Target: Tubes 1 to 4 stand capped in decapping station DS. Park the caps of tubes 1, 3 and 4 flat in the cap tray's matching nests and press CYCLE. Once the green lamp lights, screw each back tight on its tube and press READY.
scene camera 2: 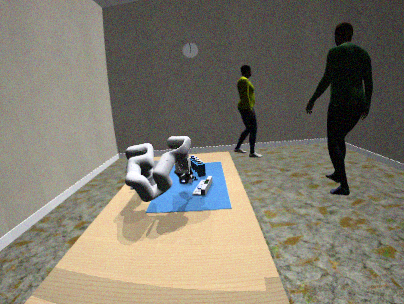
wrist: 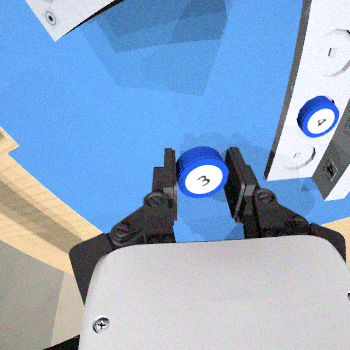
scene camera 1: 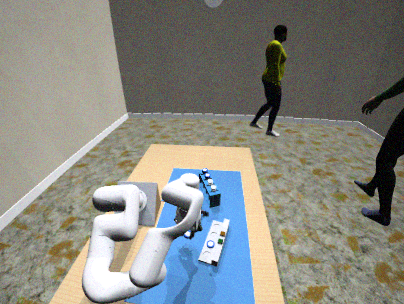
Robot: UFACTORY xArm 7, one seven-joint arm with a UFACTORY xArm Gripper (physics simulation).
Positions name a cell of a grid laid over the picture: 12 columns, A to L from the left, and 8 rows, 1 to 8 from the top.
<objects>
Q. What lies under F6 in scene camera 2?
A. A blue mat.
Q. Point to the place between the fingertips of the gripper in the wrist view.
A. At G4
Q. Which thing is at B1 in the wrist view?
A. A button box.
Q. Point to a blue mat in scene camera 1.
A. F8
</objects>
